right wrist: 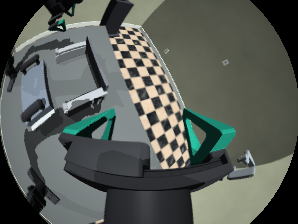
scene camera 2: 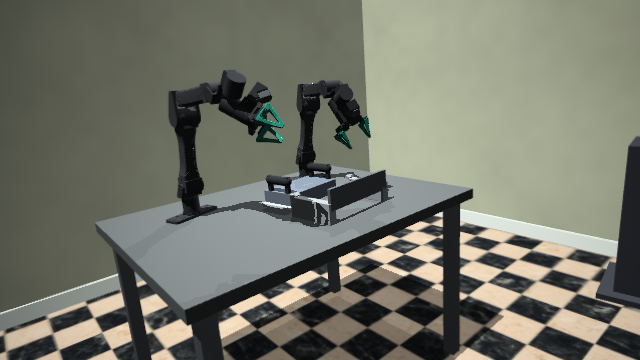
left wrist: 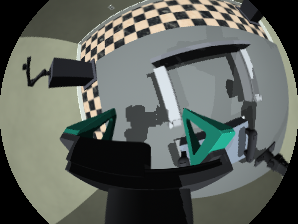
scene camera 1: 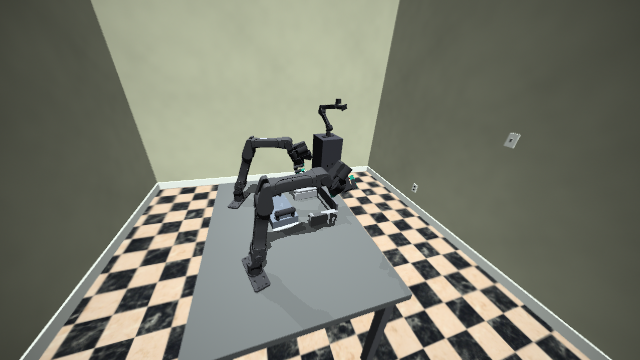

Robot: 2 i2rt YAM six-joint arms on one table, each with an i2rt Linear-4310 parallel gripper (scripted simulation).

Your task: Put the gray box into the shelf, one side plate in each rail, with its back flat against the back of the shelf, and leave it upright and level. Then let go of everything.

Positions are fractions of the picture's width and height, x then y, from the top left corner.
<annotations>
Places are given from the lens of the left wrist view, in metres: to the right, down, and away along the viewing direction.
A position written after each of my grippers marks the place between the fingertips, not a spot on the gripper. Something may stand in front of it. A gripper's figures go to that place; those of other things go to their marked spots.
my left gripper (left wrist: 0.50, 0.50): 0.00, 0.00, 0.13
gray box (left wrist: 0.79, 0.67): 0.31, 0.13, 0.22
dark back plate (left wrist: 0.61, 0.25): 0.08, -0.14, 0.20
The marked spots on the dark back plate and the gray box are 0.36 m apart.
</annotations>
